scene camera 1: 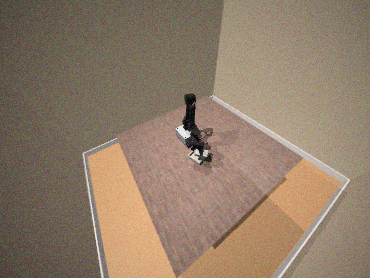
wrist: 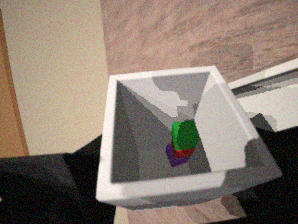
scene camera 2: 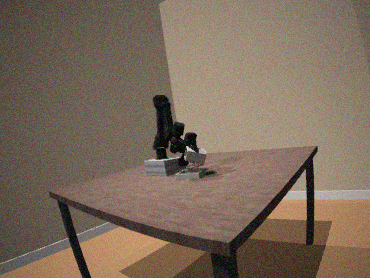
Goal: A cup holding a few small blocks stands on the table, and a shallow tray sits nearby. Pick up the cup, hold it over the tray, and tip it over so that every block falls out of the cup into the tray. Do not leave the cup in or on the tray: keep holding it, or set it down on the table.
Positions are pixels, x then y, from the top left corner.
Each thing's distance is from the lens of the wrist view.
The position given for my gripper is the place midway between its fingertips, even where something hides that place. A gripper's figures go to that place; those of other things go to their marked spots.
my gripper (wrist: 161, 121): 12 cm
white square cup (wrist: 135, 173): 11 cm
